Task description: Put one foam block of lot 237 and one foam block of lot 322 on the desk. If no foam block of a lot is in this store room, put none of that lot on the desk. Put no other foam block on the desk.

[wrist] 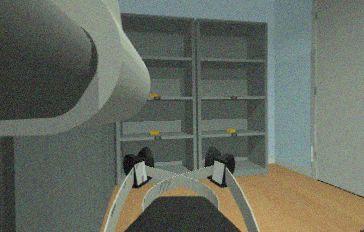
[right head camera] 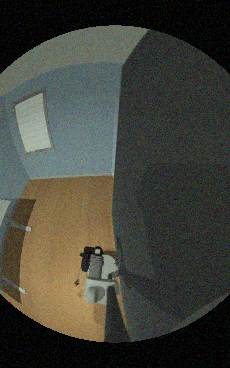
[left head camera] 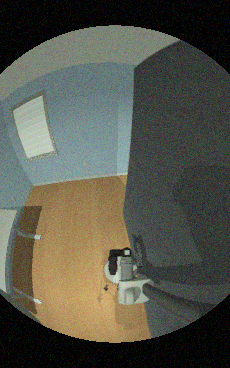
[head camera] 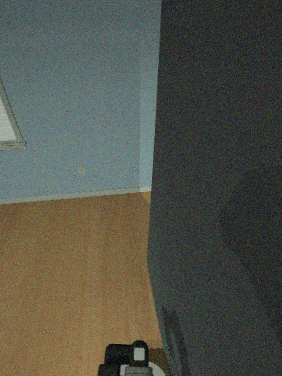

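Pixels of known places: gripper, fingertip midpoint: (wrist: 179, 159) (right head camera: 81, 287) (left head camera: 111, 291); robot's base, link origin: (right head camera: 102, 267) (left head camera: 119, 268).
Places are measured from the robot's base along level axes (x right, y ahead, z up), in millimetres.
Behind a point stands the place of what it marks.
Note:
In the wrist view my gripper (wrist: 179, 159) @[y -140, x -91, z 745 mm] is open, with nothing between its fingertips. Three small yellow foam blocks show beyond it on the grey shelves: one block (wrist: 154, 95) @[y -2517, x 165, z 989 mm] on a middle shelf of the left unit, one block (wrist: 155, 133) @[y -2566, x 167, z 524 mm] on the shelf below, and one block (wrist: 231, 131) @[y -2628, x -795, z 523 mm] on a lower shelf of the right unit. Small dark tags on the shelf edges are too small to read, so no lot shows. The white desk (left head camera: 5, 250) @[y -149, x -1302, z 693 mm] shows in part at the left edge of the left head view.
A large dark grey panel (head camera: 215, 150) @[y 417, x 142, z 1371 mm] (left head camera: 175, 125) @[y 435, x 139, z 1485 mm] (right head camera: 165, 125) @[y 292, x 163, z 1505 mm] stands close on the right in the head views. The grey shelf units (wrist: 195, 75) @[y -2518, x -335, z 1223 mm] stand ahead in the wrist view, with a light door (wrist: 340, 90) @[y -2057, x -1749, z 974 mm] to their right. A window (left head camera: 34, 127) @[y 1692, x -1595, z 1414 mm] (right head camera: 33, 122) @[y 1690, x -1599, z 1434 mm] is on the blue wall.

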